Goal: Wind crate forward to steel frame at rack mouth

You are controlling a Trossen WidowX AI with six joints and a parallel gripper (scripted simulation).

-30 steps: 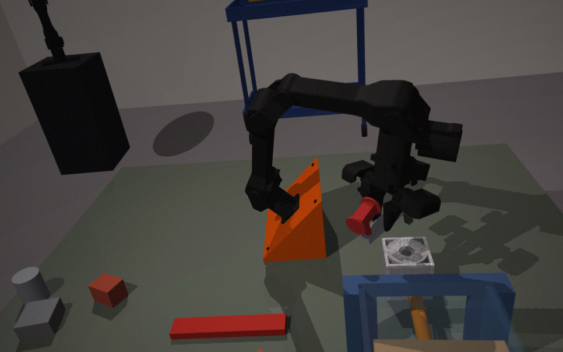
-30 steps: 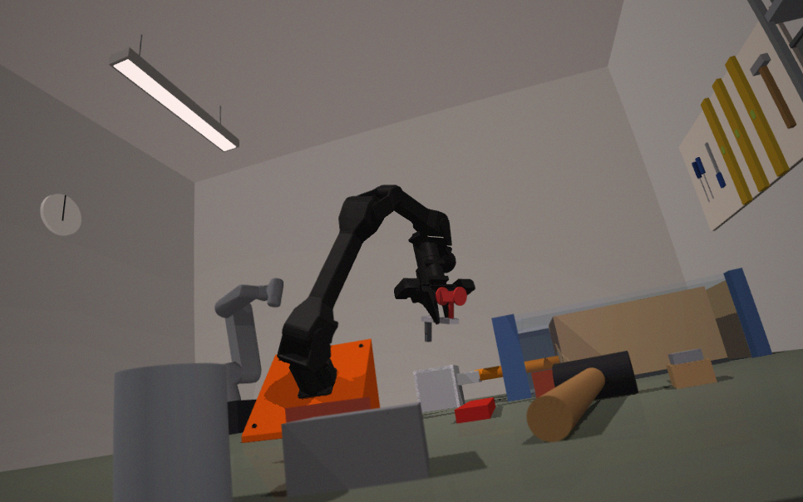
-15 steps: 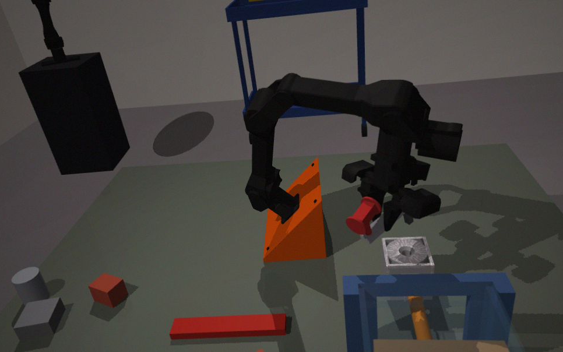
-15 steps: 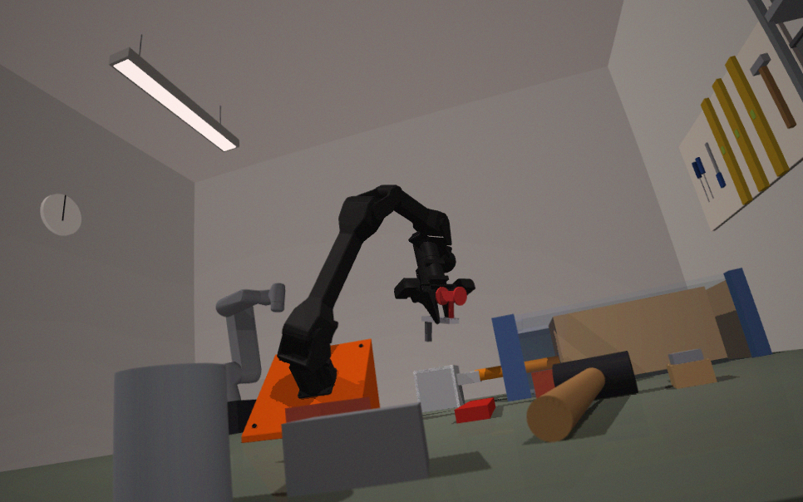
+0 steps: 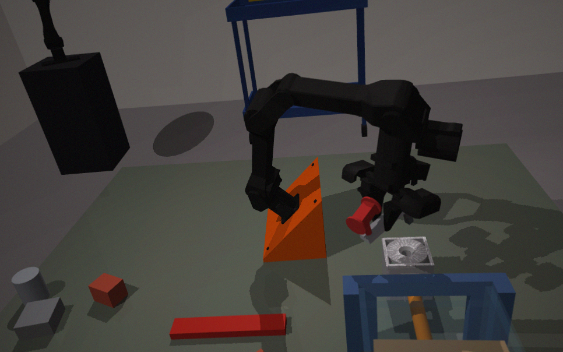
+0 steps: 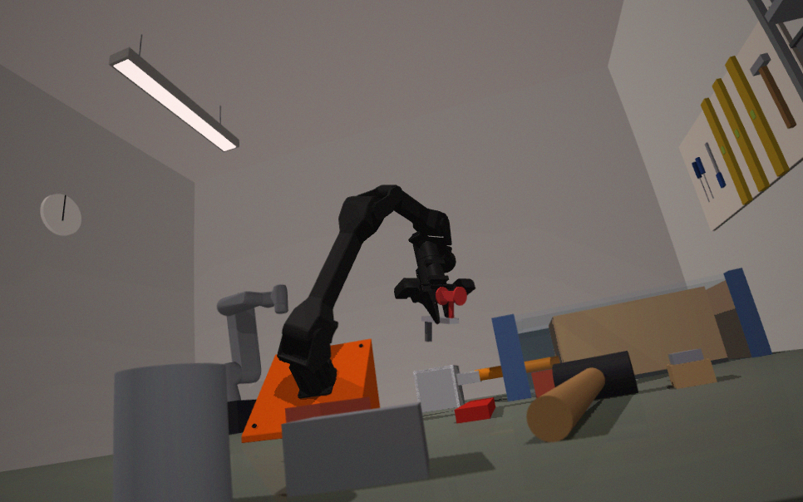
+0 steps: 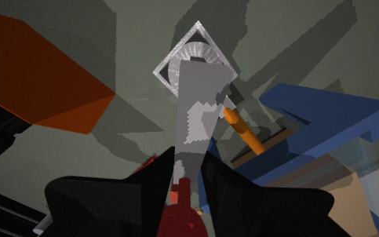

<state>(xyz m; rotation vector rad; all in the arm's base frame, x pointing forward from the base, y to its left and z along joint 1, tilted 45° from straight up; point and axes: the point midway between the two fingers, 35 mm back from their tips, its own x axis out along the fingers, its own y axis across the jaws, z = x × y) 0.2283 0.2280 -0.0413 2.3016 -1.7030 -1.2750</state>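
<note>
Right now the grey crank arm is 2 cm above my gripper tip. From my gripper tip the other things lie so: frame (12 cm ahead, 7 cm below, 5 cm to the left); then grey winch (15 cm below, 5 cm to the left, 5 cm behind); then red knob (4 cm above, 3 cm to the right, 3 cm ahead).
</note>
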